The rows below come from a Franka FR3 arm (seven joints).
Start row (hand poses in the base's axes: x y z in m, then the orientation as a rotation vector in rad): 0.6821, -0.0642, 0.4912, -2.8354, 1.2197, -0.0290
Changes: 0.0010, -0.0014, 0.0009, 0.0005, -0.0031, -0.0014; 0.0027, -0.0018, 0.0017, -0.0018, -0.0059, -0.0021; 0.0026, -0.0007, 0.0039, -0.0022, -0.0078, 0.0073; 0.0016, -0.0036, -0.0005, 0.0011, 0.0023, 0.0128; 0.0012, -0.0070, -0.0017, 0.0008, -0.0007, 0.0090; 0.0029, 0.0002, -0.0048, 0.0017, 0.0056, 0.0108; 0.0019, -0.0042, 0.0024, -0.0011, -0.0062, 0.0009; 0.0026, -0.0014, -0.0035, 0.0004, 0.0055, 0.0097
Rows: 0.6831, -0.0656, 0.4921, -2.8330, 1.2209, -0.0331; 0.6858, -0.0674, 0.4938, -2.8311, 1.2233, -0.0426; 0.6884, -0.0681, 0.4977, -2.8344, 1.2121, -0.0546; 0.6900, -0.0717, 0.4972, -2.8418, 1.1939, -0.0501; 0.6912, -0.0787, 0.4955, -2.8461, 1.1807, -0.0502; 0.6941, -0.0785, 0.4907, -2.8528, 1.1658, -0.0407; 0.6960, -0.0827, 0.4931, -2.8521, 1.1637, -0.0501; 0.6986, -0.0841, 0.4896, -2.8592, 1.1507, -0.0416
